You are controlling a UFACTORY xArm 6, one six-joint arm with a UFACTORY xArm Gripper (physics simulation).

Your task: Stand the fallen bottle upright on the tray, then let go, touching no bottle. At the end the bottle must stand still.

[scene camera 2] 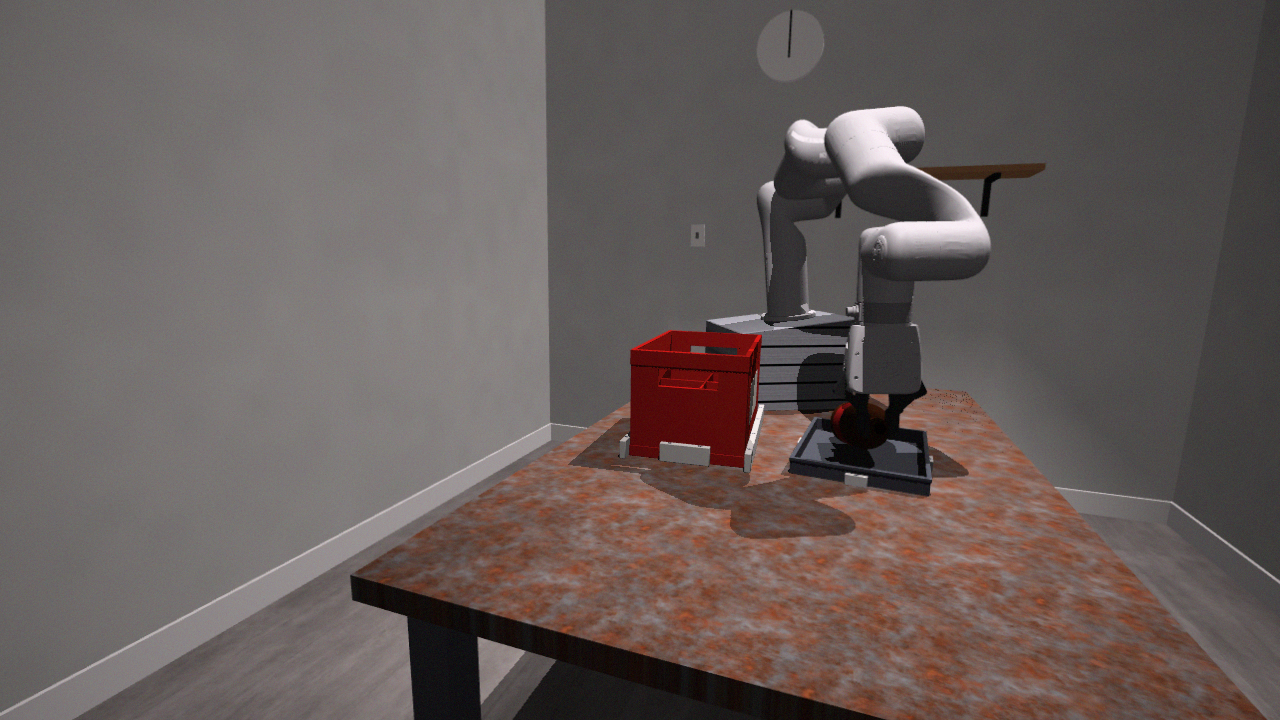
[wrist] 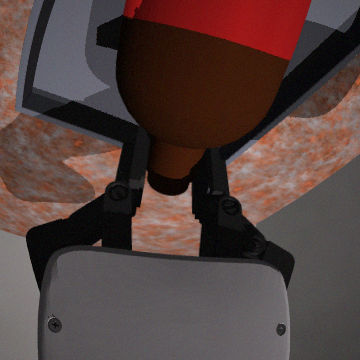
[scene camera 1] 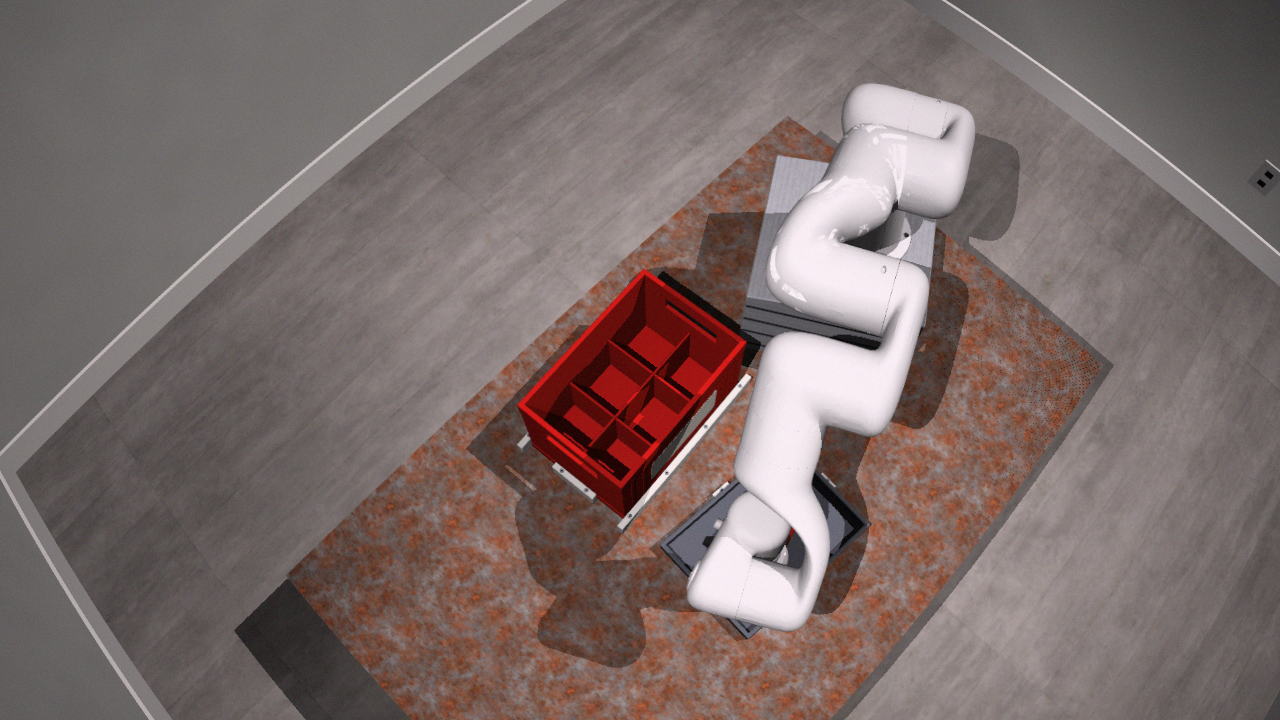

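Pixels of known places: gripper, fingertip midpoint: [scene camera 2: 876,436] [wrist: 173,143]; arm's base, link origin: [scene camera 2: 788,317] [scene camera 1: 870,234].
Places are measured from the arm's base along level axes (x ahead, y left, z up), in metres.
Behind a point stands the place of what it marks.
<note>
The brown bottle with a red label [scene camera 2: 844,424] @(x 0.457, y 0.108, z -0.125 m) [wrist: 200,85] @(x 0.432, y 0.135, z -0.093 m) is over the tray [scene camera 1: 694,537] @(x 0.488, y 0.058, z -0.183 m) [scene camera 2: 816,470] @(x 0.538, y 0.068, z -0.177 m) [wrist: 60,67] @(x 0.498, y 0.061, z -0.183 m). It is tilted, not upright, with its neck towards scene camera 2 and its shoulder raised above the tray floor. My gripper [scene camera 2: 878,431] @(x 0.495, y 0.151, z -0.129 m) [wrist: 173,143] @(x 0.495, y 0.151, z -0.129 m) is shut on the bottle's neck, with one black finger on each side; the dark neck end sticks out between the fingers in the wrist view. The bottle's base is out of sight in the wrist view, so its contact with the tray cannot be told. In scene camera 1 the arm hides the gripper and most of the bottle.
A tall red crate [scene camera 1: 633,490] @(x 0.510, y -0.039, z -0.082 m) [scene camera 2: 689,420] @(x 0.533, y -0.127, z -0.120 m) with open compartments stands beside the tray, with white strips [scene camera 1: 684,453] @(x 0.402, y -0.032, z -0.158 m) along its foot. The grey slatted robot base [scene camera 1: 792,188] @(x 0.000, y -0.144, z -0.015 m) [scene camera 2: 805,368] @(x 0.135, y 0.046, z -0.096 m) stands behind them. All stand on a rust-coloured table [scene camera 1: 447,573] @(x 0.772, y -0.188, z -0.188 m) [scene camera 2: 716,573] @(x 0.843, y -0.034, z -0.188 m).
</note>
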